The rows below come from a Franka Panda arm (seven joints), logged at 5 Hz.
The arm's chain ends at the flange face. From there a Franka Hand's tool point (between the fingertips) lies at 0.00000 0.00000 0.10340 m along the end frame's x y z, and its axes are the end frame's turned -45 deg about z.
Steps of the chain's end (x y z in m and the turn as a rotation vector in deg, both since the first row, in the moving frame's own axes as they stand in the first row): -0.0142 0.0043 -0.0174 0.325 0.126 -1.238; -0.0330 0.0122 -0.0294 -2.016 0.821 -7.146; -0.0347 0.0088 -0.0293 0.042 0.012 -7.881; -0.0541 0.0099 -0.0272 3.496 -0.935 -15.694; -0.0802 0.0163 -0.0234 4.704 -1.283 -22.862
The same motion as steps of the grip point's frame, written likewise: -0.0125 -0.0073 -0.0174 0.141 0.319 -1.238; -0.0333 -0.0110 -0.0295 -2.006 -0.845 -7.146; -0.0307 -0.0184 -0.0293 0.021 0.038 -7.881; -0.0428 -0.0373 -0.0274 3.133 1.811 -15.694; -0.0655 -0.0535 -0.0238 4.233 2.419 -22.862
